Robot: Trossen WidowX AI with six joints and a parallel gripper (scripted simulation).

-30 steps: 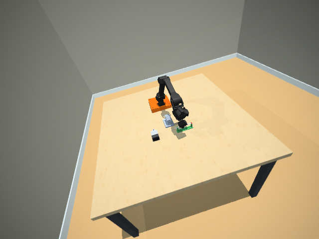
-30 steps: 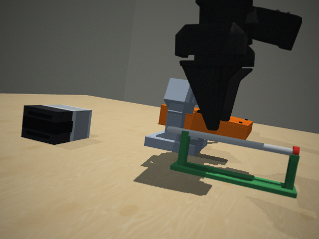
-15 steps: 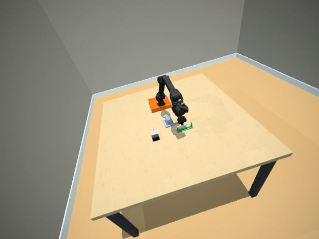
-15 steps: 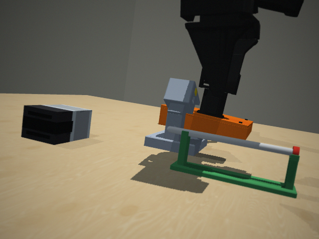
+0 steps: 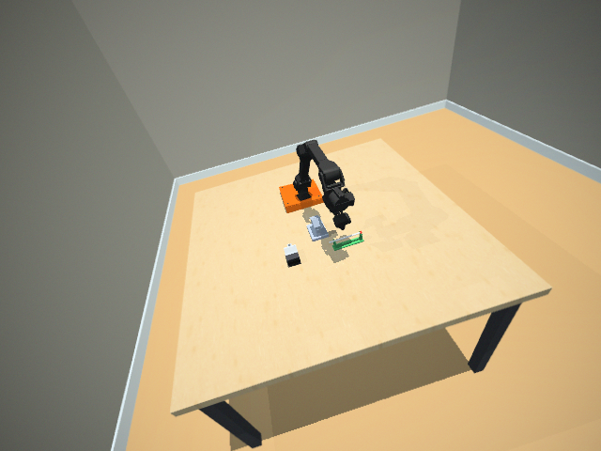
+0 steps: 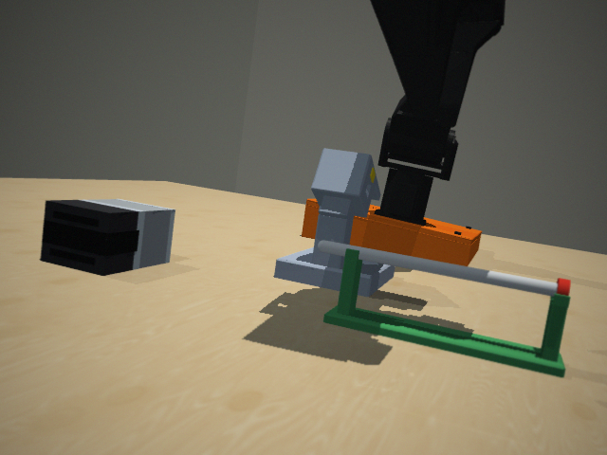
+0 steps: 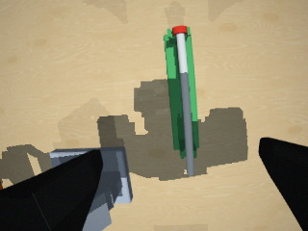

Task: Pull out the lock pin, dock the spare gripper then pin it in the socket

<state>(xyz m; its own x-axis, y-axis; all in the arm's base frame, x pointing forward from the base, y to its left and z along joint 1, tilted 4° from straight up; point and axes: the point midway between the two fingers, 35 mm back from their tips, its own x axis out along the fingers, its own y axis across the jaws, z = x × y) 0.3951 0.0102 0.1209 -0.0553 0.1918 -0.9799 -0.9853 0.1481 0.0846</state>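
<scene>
Right now the spare gripper is 23 cm to the right of my gripper tip, 11 cm below it and 5 cm behind it. Round my gripper tip: green rack: 11 cm below, 2 cm to the left, 1 cm ahead; then grey mount: 12 cm behind, 8 cm below, 6 cm to the right.
</scene>
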